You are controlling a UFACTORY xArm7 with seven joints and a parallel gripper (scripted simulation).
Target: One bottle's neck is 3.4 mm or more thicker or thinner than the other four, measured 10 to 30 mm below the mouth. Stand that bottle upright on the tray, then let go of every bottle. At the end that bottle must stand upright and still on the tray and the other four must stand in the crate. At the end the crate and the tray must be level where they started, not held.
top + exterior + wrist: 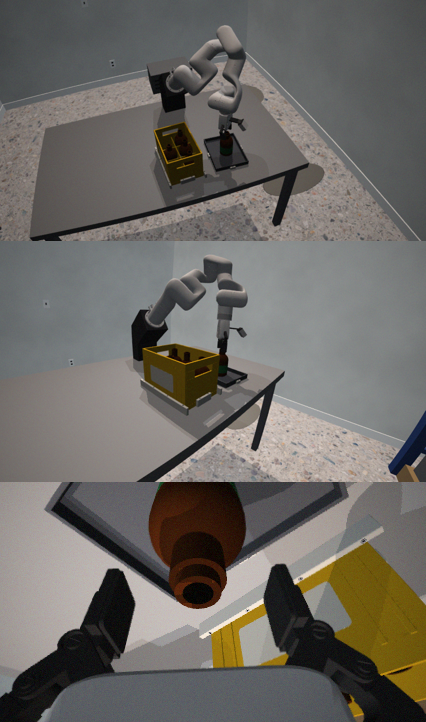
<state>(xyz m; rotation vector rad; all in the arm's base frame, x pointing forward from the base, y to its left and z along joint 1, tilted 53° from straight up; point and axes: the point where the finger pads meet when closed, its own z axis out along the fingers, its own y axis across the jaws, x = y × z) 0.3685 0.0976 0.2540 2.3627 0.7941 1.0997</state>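
My hand is 14 cm above the black tray. Round my hand: yellow crate (26 cm to the right, 9 cm behind, 7 cm below).
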